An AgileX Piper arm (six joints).
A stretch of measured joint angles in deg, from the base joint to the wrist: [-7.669 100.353 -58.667 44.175 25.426 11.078]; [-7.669 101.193 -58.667 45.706 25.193 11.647]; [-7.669 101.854 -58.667 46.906 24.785 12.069]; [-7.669 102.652 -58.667 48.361 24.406 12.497]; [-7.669 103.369 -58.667 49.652 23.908 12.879]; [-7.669 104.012 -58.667 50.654 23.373 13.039]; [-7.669 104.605 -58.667 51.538 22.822 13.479]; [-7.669 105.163 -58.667 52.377 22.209 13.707]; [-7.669 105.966 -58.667 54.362 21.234 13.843]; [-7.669 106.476 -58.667 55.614 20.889 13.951]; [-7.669 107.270 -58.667 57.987 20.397 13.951]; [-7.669 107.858 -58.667 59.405 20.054 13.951]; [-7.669 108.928 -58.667 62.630 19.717 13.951]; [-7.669 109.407 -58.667 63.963 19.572 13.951]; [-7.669 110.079 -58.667 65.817 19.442 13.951]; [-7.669 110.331 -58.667 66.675 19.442 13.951]
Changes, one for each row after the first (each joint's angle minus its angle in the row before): [0.000 0.840 0.000 1.531 -0.233 0.569]; [0.000 0.661 0.000 1.200 -0.408 0.422]; [0.000 0.798 0.000 1.455 -0.379 0.428]; [0.000 0.717 0.000 1.291 -0.498 0.382]; [0.000 0.643 0.000 1.002 -0.535 0.160]; [0.000 0.593 0.000 0.884 -0.551 0.440]; [0.000 0.558 0.000 0.839 -0.613 0.228]; [0.000 0.803 0.000 1.985 -0.975 0.136]; [0.000 0.510 0.000 1.252 -0.345 0.108]; [0.000 0.794 0.000 2.373 -0.492 0.000]; [0.000 0.588 0.000 1.418 -0.343 0.000]; [0.000 1.070 0.000 3.225 -0.337 0.000]; [0.000 0.479 0.000 1.333 -0.145 0.000]; [0.000 0.672 0.000 1.854 -0.130 0.000]; [0.000 0.252 0.000 0.858 0.000 0.000]
